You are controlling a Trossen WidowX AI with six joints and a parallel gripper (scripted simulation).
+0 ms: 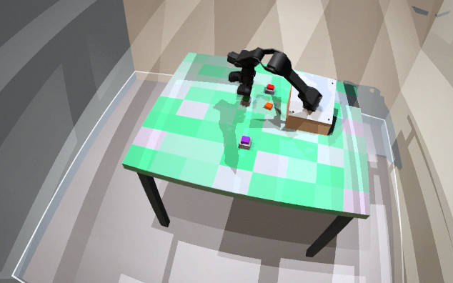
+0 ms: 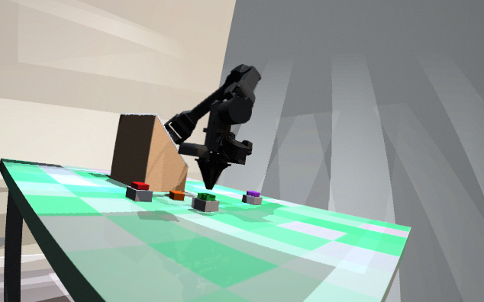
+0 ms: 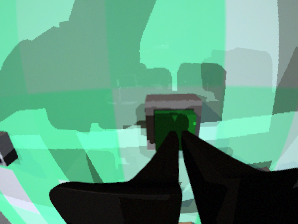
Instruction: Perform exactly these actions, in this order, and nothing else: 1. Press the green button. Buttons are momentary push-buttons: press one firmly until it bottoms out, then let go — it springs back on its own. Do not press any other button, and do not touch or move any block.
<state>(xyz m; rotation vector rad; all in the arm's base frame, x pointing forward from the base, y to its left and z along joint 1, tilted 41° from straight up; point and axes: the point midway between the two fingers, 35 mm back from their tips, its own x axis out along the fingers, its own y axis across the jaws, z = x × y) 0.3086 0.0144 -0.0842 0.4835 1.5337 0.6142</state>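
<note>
Now: the green button 20 mm below my gripper tip. Round my gripper tip: purple button (70 mm behind, 260 mm to the left, 20 mm below); then red button (110 mm behind, 130 mm to the right, 20 mm below); then small orange block (120 mm behind, 40 mm below).
</note>
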